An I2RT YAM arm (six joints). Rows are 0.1 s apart.
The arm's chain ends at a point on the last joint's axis. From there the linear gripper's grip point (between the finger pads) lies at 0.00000 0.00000 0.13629 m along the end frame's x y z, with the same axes.
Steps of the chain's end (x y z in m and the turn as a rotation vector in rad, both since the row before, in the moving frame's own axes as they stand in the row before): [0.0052, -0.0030, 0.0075, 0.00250, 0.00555, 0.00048]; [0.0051, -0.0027, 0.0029, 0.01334, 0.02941, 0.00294]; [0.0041, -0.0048, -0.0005, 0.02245, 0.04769, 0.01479]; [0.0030, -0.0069, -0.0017, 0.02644, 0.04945, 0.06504]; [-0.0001, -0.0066, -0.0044, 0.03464, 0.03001, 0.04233]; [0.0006, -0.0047, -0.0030, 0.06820, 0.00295, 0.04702]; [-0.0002, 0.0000, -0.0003, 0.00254, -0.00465, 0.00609]
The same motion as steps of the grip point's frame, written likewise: [0.0060, -0.0033, 0.0075, 0.00250, 0.00555, 0.00048]; [0.0091, -0.0045, 0.0028, 0.01334, 0.02941, 0.00294]; [0.0106, -0.0078, -0.0007, 0.02245, 0.04769, 0.01479]; [0.0098, -0.0103, -0.0019, 0.02644, 0.04945, 0.06504]; [0.0041, -0.0112, -0.0045, 0.03464, 0.03001, 0.04233]; [0.0012, -0.0140, -0.0033, 0.06820, 0.00295, 0.04702]; [-0.0008, -0.0003, -0.0003, 0.00254, -0.00465, 0.00609]
